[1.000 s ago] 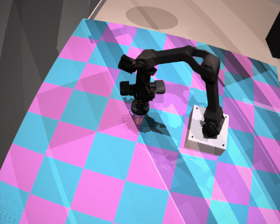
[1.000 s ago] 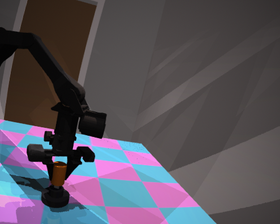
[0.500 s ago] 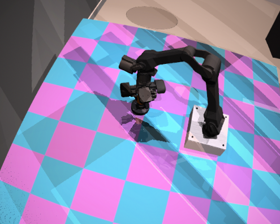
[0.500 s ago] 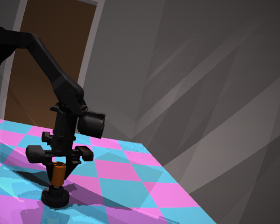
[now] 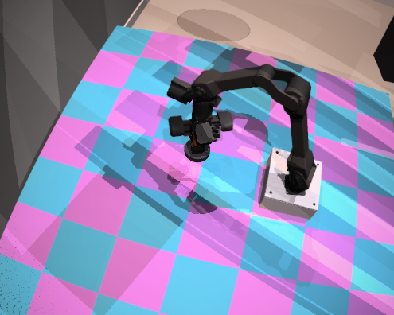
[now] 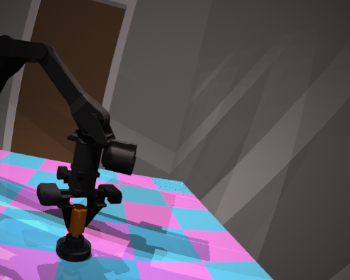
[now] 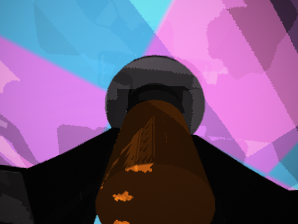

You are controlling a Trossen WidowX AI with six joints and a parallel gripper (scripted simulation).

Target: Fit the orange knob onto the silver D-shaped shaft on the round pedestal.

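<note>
The round pedestal is 4 cm below my gripper tip. From my gripper tip the other things lie so: orange knob (3 cm above).
</note>
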